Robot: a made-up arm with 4 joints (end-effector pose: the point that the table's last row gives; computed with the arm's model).
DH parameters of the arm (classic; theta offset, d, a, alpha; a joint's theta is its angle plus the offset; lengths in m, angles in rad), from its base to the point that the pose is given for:
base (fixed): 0 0 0 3.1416
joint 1: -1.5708 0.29 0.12 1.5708
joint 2: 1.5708 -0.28 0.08 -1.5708
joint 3: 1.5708 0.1 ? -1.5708
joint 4: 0.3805 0 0.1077 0
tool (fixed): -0.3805 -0.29 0 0
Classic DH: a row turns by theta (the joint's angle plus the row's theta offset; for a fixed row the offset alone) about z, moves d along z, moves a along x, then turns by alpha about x.
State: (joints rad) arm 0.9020 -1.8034 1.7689 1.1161
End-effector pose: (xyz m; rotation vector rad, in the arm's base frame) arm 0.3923 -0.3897 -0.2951 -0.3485 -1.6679 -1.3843
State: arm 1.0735 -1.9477 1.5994 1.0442
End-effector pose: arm 0.3627 -0.4488 -0.2890 -0.1761 -1.7849 -1.5269
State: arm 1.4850 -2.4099 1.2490 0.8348
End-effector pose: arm 0.2158 -0.5727 -0.2375 0.3275 -2.2991 -1.8028
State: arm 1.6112 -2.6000 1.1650 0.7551
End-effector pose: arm 0.1436 -0.5983 -0.2154 -0.5220 2.4885 1.7873
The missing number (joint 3, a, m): 0.07
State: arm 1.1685 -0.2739 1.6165 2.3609
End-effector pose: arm 0.3065 -0.4902 -0.3980 -1.6569 0.1045 0.6952
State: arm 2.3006 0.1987 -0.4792 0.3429
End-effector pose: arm -0.1781 -0.2164 -0.6832 0.4918 0.3635 -1.9549
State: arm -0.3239 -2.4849 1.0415 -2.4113
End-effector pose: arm 0.3854 0.5536 -0.2458 -0.8717 -2.0839 1.2924
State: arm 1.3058 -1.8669 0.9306 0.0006
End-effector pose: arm 0.4015 -0.5274 -0.3132 1.1387 -1.8094 -1.7004
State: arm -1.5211 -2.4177 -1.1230 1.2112
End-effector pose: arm -0.2881 0.0623 -0.0851 -1.8817 -0.7708 -0.9862
